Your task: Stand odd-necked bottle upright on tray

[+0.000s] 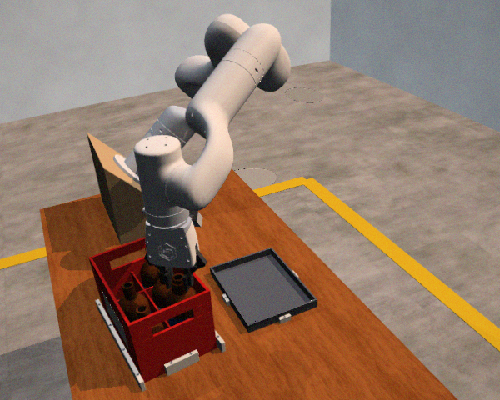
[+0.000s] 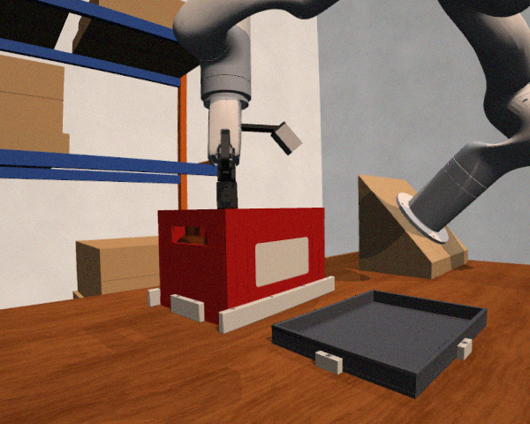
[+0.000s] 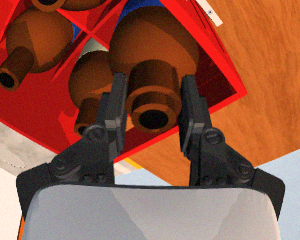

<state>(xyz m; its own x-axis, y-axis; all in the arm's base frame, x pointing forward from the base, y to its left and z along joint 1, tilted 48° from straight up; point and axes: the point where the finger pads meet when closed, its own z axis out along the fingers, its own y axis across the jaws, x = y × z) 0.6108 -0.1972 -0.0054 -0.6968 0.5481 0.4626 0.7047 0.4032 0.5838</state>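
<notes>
Now: the brown bottle 90 mm to the right of my hand and 110 mm below it. The rest, counted from my hand: red crate: 90 mm behind, 40 mm to the right, 110 mm below; dark grey tray: 60 mm behind, 240 mm to the left, 180 mm below.
</notes>
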